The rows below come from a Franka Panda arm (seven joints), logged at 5 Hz.
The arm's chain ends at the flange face. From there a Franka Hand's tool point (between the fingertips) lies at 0.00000 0.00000 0.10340 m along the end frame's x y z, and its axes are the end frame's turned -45 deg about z.
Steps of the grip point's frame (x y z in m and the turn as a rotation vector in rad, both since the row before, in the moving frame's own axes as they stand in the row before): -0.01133, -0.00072, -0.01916, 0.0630, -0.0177, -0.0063; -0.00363, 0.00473, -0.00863, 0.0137, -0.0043, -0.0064; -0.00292, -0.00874, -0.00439, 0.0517, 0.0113, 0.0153
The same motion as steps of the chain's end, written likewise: -0.00261, 0.01079, -0.01894, 0.0320, -0.0571, -0.0063; 0.00210, 0.00659, -0.00862, 0.0066, -0.0127, -0.0064; -0.00533, 0.00051, -0.00425, 0.0445, -0.0286, 0.0153
